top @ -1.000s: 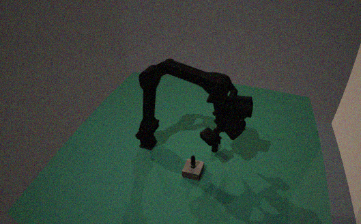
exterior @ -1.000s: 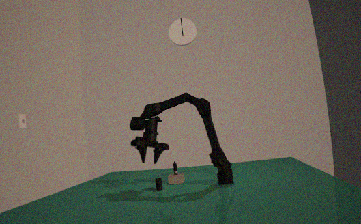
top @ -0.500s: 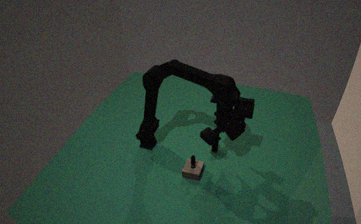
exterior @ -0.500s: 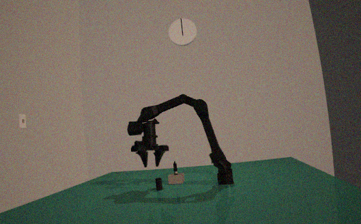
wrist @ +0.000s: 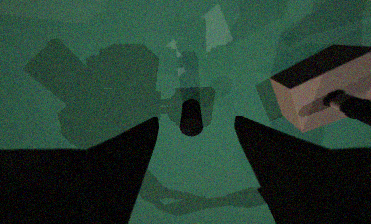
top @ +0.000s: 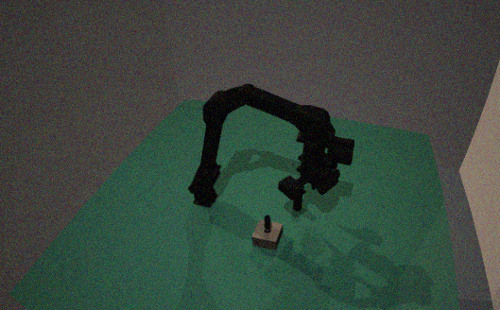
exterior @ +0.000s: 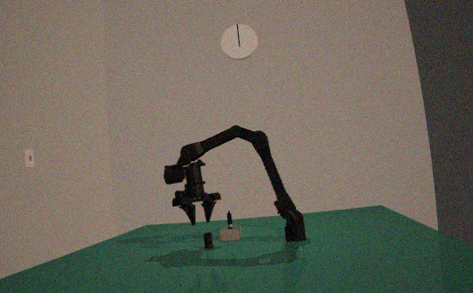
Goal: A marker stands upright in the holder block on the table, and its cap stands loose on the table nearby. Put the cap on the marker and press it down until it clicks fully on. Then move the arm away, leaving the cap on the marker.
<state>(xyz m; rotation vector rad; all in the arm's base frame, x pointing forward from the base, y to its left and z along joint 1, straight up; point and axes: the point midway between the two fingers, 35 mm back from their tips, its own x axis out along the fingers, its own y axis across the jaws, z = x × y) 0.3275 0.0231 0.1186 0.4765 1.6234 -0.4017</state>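
Now: gripper tip 6 cm above the dark cap, 3 cm past it and 2 cm to the right of it. The rest, counted from my gripper tip: tan holder block (12 cm to the right, 8 cm behind, 6 cm below).
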